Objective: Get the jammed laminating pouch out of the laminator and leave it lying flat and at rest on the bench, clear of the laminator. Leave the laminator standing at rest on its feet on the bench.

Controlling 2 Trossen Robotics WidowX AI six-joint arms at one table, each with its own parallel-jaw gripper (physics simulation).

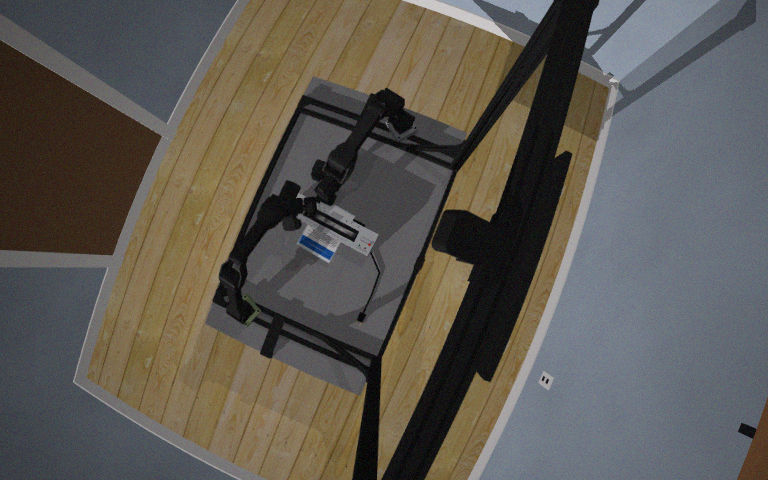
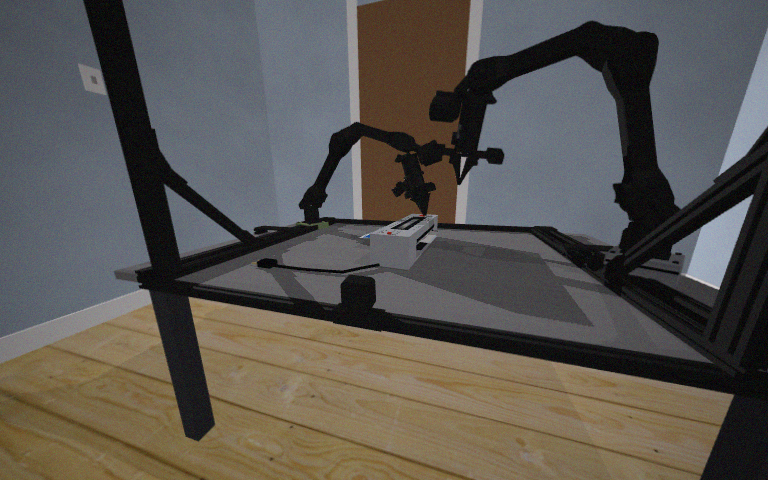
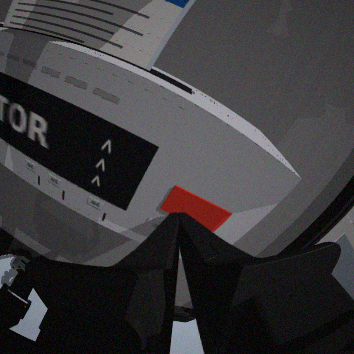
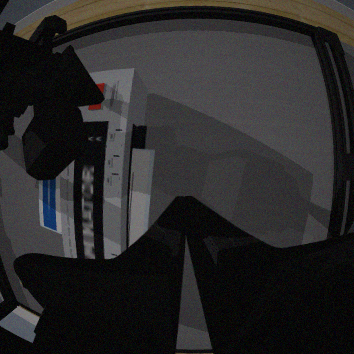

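Where they show: left gripper, fingertip midpoint: [image 1: 300, 204] [image 2: 425, 215] [image 3: 177, 219] [image 4: 101, 99]; right gripper, fingertip midpoint: [image 2: 458, 184] [image 4: 183, 203]; left arm's base, origin of the base link: [image 1: 245, 310] [image 2: 312, 222]; right arm's base, origin of the base link: [image 1: 401, 125] [image 2: 644, 253].
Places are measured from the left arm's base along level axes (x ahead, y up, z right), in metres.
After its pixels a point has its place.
The white laminator [image 1: 365, 240] @(x 0.565, y 0.055, z 0.163 m) [image 2: 390, 251] @(x 0.575, y 0.017, z 0.196 m) [image 3: 220, 135] @(x 0.440, y 0.055, z -0.101 m) [image 4: 115, 205] @(x 0.553, y 0.055, z -0.008 m) stands upright on the bench [image 1: 317, 288] @(x 0.286, y -0.025, z 0.152 m) [image 2: 475, 294] @(x 0.775, y -0.025, z 0.207 m). The pouch [image 1: 320, 243] @(x 0.430, y 0.013, z 0.038 m) [image 2: 365, 236] @(x 0.412, y 0.012, z 0.103 m) [image 3: 135, 45] @(x 0.442, y 0.015, z -0.037 m) [image 4: 49, 205] @(x 0.417, y 0.011, z 0.066 m), printed with a blue band, sticks out of the slot along one long side; its inner part is hidden. My left gripper [image 2: 424, 213] @(x 0.487, y 0.057, z -0.123 m) [image 3: 177, 219] @(x 0.487, y 0.057, z -0.123 m) is shut and empty, its tips at the edge of the red button [image 3: 192, 202] @(x 0.473, y 0.056, z -0.120 m) [image 4: 96, 102], which looks nearly level with the top. My right gripper [image 2: 459, 182] @(x 0.623, y 0.163, z -0.064 m) [image 4: 183, 203] @(x 0.623, y 0.163, z -0.064 m) is shut and empty, above the bench on the laminator's other side.
A black cord [image 1: 376, 277] @(x 0.492, y -0.018, z 0.296 m) [image 2: 339, 271] @(x 0.507, y -0.019, z 0.292 m) runs from the laminator's end to a plug [image 1: 361, 316] @(x 0.334, y -0.011, z 0.361 m) [image 2: 266, 263] @(x 0.343, y -0.014, z 0.372 m). A pale tray [image 4: 142, 195] @(x 0.573, y 0.015, z -0.023 m) juts from the long side opposite the pouch. Black frame rails [image 1: 283, 141] @(x 0.623, y -0.006, z -0.402 m) [image 2: 487, 342] @(x 0.826, y -0.039, z 0.313 m) edge the bench. The two arms' wrists are close together above the laminator.
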